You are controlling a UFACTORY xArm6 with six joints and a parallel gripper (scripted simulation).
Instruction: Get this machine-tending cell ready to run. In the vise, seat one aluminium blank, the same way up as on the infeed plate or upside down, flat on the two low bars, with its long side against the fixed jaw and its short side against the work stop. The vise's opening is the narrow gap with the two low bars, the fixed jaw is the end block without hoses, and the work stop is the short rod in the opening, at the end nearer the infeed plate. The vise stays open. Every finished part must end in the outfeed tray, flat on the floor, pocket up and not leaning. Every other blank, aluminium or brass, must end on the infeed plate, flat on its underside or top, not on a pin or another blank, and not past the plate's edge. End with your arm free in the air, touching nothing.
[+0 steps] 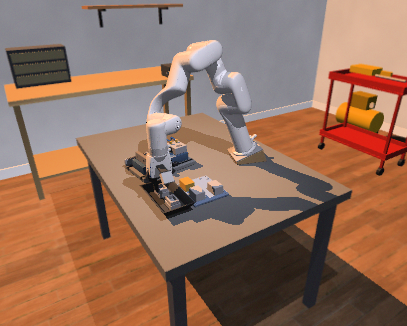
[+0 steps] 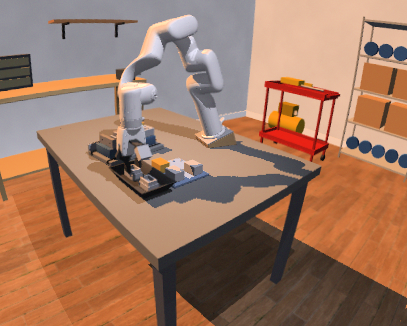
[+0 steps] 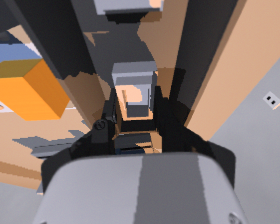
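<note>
Now: the aluminium blank 18 cm behind my hand, 14 cm to the left of it and 3 cm below it. The rest, counted from my hand: brass blank (11 cm behind, 3 cm to the left, 3 cm below); infeed plate (15 cm behind, 9 cm to the left, 5 cm below); work stop rod (18 cm to the right, 9 cm behind, 4 cm above).
</note>
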